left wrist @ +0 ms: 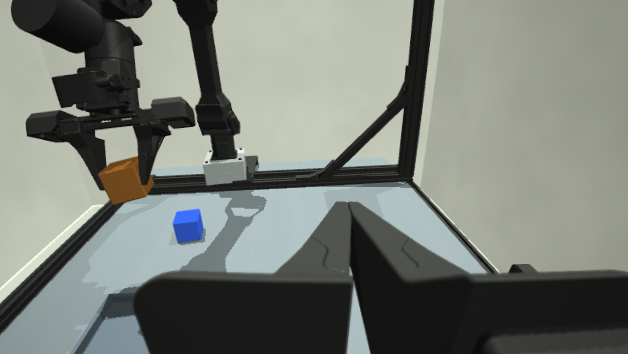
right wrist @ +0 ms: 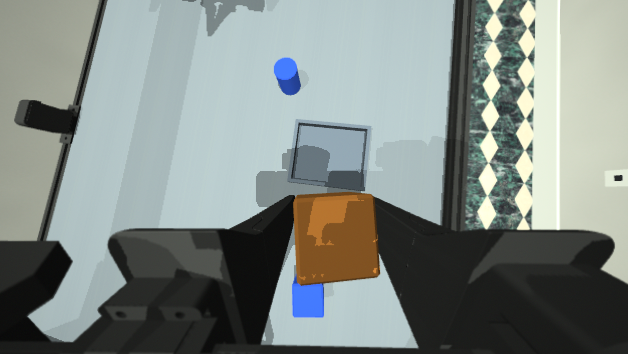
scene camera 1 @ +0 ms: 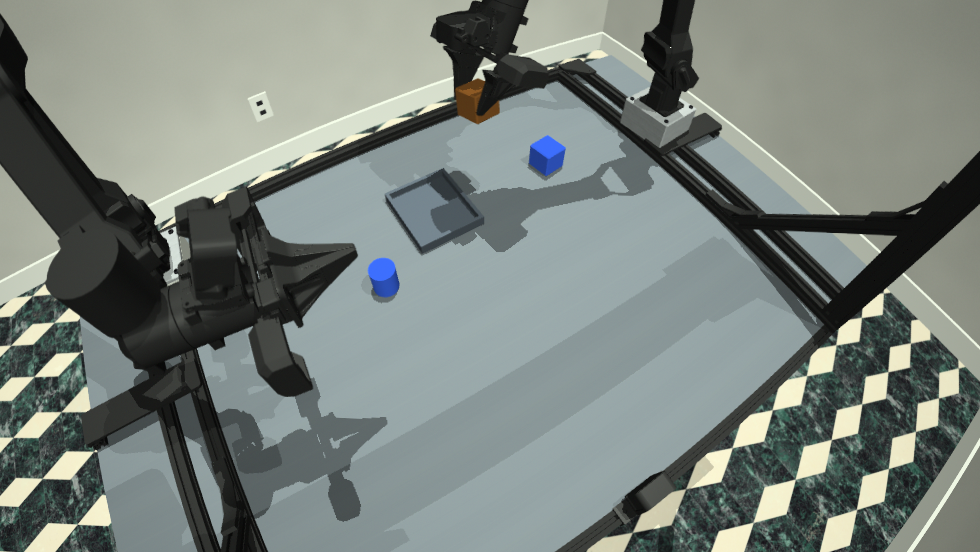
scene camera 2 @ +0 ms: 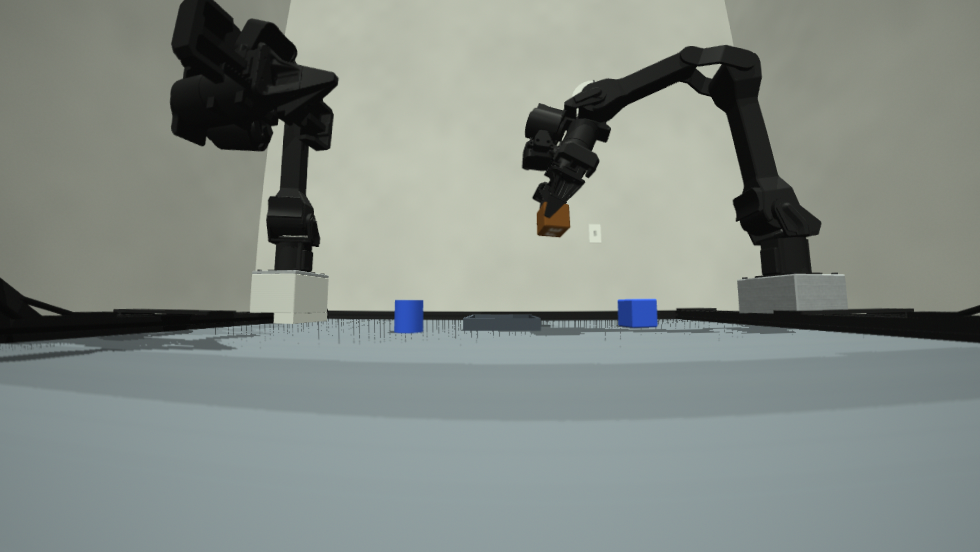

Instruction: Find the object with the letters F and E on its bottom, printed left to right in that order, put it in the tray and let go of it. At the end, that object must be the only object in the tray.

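Places are measured from the left arm's base along level axes (x ahead, y down, z left), in centimetres.
Pixels of known places: left gripper, fingertip midpoint: (left wrist: 345,212) (scene camera 1: 356,249) (scene camera 2: 336,79); right gripper, fingertip midpoint: (left wrist: 124,187) (right wrist: 329,201) (scene camera 1: 468,107) (scene camera 2: 542,221); left arm's base, origin of the base link: (scene camera 2: 292,273); right arm's base, origin of the base link: (left wrist: 224,155) (scene camera 1: 661,103) (scene camera 2: 787,277).
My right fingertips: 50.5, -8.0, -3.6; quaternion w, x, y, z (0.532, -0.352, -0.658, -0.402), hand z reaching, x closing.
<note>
Ahead of a thing's pixels: the offset from my right fingertips to its top centre, as dx, dy, dz.
My right gripper (scene camera 1: 473,101) (scene camera 2: 552,211) (left wrist: 124,187) (right wrist: 329,201) is shut on an orange cube {+1.7, -3.0, +0.4} (scene camera 1: 469,106) (scene camera 2: 554,224) (left wrist: 120,181) (right wrist: 337,240), held high above the table. Faint pale marks show on its underside in scene camera 2, too small to read. The grey tray {-7.1, +16.1, -0.8} (scene camera 1: 453,235) (scene camera 2: 502,323) (left wrist: 120,298) (right wrist: 332,124) has a bare floor with shadows on it. In scene camera 2 the cube hangs to the right of the tray. My left gripper (scene camera 1: 355,250) (scene camera 2: 336,80) (left wrist: 345,212) is shut and empty, raised at the left.
A blue cube {+15.2, +13.4, +0.0} (scene camera 1: 546,156) (scene camera 2: 637,313) (left wrist: 188,226) (right wrist: 308,300) stands right of the tray in scene camera 1. A blue cylinder {-19.4, +13.5, -10.4} (scene camera 1: 383,277) (scene camera 2: 408,316) (right wrist: 287,75) stands upright on the tray's other side, near my left gripper in that view. Black frame rails edge the table.
</note>
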